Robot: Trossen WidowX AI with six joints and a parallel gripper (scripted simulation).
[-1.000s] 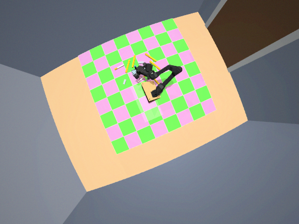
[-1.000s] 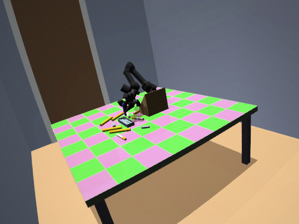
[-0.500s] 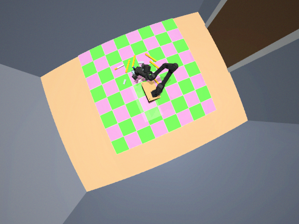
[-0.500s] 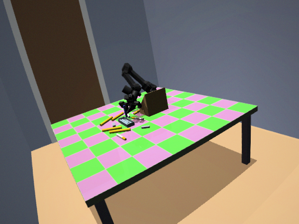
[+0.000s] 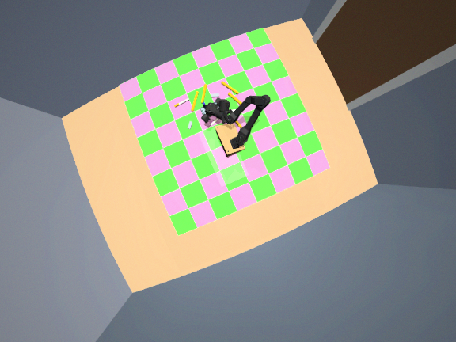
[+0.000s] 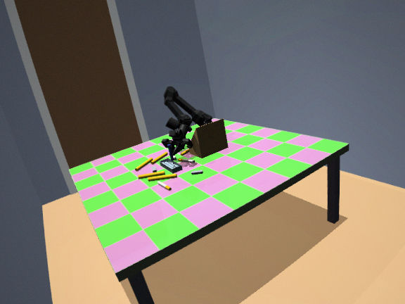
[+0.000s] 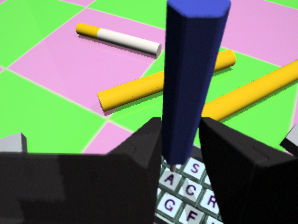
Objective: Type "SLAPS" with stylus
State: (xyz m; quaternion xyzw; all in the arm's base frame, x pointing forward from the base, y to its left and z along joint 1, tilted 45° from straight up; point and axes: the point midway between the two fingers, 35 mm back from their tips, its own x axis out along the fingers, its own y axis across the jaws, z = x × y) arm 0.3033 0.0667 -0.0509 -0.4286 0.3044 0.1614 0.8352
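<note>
My gripper tip is now 100 mm to the left of the grey block, 90 mm short of it and 80 mm above it. Round my gripper tip: blue stylus 20 mm below.
</note>
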